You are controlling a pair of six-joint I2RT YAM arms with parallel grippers.
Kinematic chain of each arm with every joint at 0, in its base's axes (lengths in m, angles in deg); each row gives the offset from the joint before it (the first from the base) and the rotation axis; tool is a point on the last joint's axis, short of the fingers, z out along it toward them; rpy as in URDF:
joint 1: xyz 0 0 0.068 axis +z
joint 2: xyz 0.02 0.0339 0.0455 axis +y
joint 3: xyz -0.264 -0.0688 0 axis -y
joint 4: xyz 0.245 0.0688 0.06 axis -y
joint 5: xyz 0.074 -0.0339 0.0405 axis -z
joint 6: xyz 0.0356 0 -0.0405 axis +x
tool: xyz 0 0 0 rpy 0 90 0
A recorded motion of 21 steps. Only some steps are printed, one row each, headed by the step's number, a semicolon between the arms.
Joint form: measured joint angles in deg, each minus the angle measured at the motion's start. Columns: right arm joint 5, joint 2, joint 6, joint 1, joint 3, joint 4; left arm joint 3, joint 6, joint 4, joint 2, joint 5, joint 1.
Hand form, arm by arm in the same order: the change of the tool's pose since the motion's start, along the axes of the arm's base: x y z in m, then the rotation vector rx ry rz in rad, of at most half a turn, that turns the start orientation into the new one. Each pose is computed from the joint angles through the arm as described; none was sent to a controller.
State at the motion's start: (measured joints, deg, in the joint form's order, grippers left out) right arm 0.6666 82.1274 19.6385 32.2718 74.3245 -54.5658; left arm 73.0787 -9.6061 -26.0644 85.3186 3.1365 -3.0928
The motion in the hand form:
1: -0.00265 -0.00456 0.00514 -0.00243 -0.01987 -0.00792; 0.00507 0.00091 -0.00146 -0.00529 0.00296 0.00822
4: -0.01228 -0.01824 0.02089 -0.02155 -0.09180 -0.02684; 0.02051 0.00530 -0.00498 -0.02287 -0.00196 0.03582
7: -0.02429 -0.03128 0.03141 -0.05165 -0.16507 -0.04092; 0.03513 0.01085 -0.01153 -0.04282 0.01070 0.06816
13: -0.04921 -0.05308 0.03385 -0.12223 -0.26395 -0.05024; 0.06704 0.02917 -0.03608 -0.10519 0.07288 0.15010
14: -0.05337 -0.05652 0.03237 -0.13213 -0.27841 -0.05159; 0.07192 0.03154 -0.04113 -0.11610 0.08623 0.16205
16: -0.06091 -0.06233 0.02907 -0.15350 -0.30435 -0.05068; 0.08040 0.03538 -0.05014 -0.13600 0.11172 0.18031
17: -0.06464 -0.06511 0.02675 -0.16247 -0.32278 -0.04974; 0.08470 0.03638 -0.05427 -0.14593 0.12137 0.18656
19: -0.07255 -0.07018 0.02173 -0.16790 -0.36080 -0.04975; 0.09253 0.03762 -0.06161 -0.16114 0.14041 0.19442
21: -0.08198 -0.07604 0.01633 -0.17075 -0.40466 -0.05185; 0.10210 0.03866 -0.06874 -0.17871 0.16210 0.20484
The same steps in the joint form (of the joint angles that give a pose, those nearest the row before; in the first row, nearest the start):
1: 0.66 -1.22 -0.31 -0.41 -0.04 -0.28; 0.74 -0.42 0.24 1.12 -0.02 0.20
4: 3.34 -5.14 -1.81 -1.47 -0.22 -1.01; 2.89 -1.66 1.68 4.31 0.00 1.03
7: 6.45 -9.36 -3.69 -2.19 -1.55 -0.98; 4.98 -3.15 2.27 7.61 0.02 1.97
13: 11.48 -17.35 -7.61 -3.06 -6.86 -0.17; 9.55 -7.15 2.45 15.65 0.96 4.74
14: 12.15 -18.78 -8.22 -3.21 -8.13 0.24; 10.27 -7.85 2.36 17.00 1.14 5.07
16: 13.46 -21.33 -9.51 -3.39 -10.47 0.98; 11.67 -9.03 2.01 19.43 1.57 5.60
17: 14.14 -22.78 -10.25 -3.45 -11.93 1.84; 12.39 -9.60 1.97 20.61 1.81 5.73
19: 15.08 -25.88 -11.30 -3.47 -15.04 3.83; 13.88 -10.43 1.66 22.80 2.25 5.88
21: 16.06 -29.57 -12.35 -3.48 -18.43 5.90; 16.13 -11.48 0.90 25.42 2.67 5.99

